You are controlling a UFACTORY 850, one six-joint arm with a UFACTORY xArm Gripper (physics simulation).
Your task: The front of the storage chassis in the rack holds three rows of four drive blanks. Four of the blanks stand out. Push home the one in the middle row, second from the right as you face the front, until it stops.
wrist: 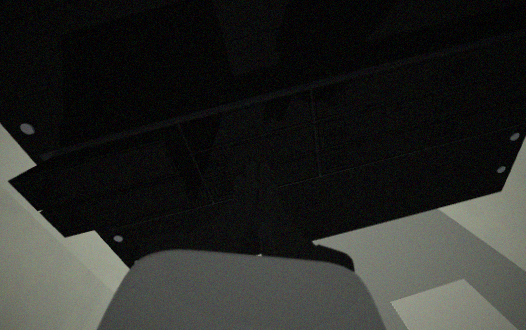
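The storage chassis (380, 115) is a very dark front crossing the wrist view, tilted in the picture. Thin faint lines divide it into rows and columns of drive blanks. One upright line shows right of the middle and another left of it. The blanks are nearly black, so I cannot tell which stand out or pick out the named one for certain. My gripper (255, 175) is shut and empty. Its dark fingers barely stand out against the middle part of the chassis front. Whether the fingertips touch a blank cannot be told.
A slightly lighter long edge (245, 103) runs slantwise above the rows. Pale round bolts (27, 129) (118, 238) (514, 136) sit near the rack's sides. A dark corner juts out at the left. Pale wall lies beyond both sides, and a light panel (455, 305) shows at the lower right.
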